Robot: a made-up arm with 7 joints. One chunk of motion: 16 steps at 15 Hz.
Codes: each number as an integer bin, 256 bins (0 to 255) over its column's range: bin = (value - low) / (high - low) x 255, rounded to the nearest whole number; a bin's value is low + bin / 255 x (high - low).
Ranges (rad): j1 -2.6..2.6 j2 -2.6..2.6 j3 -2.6..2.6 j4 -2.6..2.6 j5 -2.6..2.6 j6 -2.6..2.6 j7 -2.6..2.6
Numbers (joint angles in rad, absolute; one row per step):
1: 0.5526 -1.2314 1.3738 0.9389 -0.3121 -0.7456 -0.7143
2: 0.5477 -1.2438 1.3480 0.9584 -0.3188 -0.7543 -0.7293
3: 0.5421 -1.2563 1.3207 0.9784 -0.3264 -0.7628 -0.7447
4: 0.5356 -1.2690 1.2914 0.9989 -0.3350 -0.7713 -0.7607
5: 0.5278 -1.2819 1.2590 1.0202 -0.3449 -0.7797 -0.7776
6: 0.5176 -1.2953 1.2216 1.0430 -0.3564 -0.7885 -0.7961
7: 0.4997 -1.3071 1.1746 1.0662 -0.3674 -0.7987 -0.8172
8: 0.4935 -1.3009 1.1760 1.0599 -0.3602 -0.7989 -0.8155
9: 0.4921 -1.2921 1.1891 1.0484 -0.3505 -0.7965 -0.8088
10: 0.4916 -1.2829 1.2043 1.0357 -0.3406 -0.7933 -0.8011
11: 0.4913 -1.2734 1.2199 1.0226 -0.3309 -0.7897 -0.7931
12: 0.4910 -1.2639 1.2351 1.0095 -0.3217 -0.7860 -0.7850
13: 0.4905 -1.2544 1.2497 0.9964 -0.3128 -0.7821 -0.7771
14: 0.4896 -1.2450 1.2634 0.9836 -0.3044 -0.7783 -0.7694
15: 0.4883 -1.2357 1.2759 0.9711 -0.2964 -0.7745 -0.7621
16: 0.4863 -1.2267 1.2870 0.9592 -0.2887 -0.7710 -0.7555
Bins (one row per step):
1: 155 67 195 174 112 91 92
2: 154 67 194 174 112 91 92
3: 154 66 192 175 111 90 91
4: 154 65 191 176 111 90 90
5: 153 65 189 178 111 89 89
6: 153 64 187 179 110 89 88
7: 152 63 185 180 109 88 87
8: 152 64 185 179 110 88 88
9: 152 64 186 179 110 88 88
10: 152 65 187 178 111 89 88
11: 152 65 187 178 111 89 89
12: 152 66 188 177 112 89 89
13: 152 66 189 176 112 89 89
14: 152 66 189 176 113 89 90
15: 151 67 190 175 113 90 90
16: 151 67 191 175 113 90 90

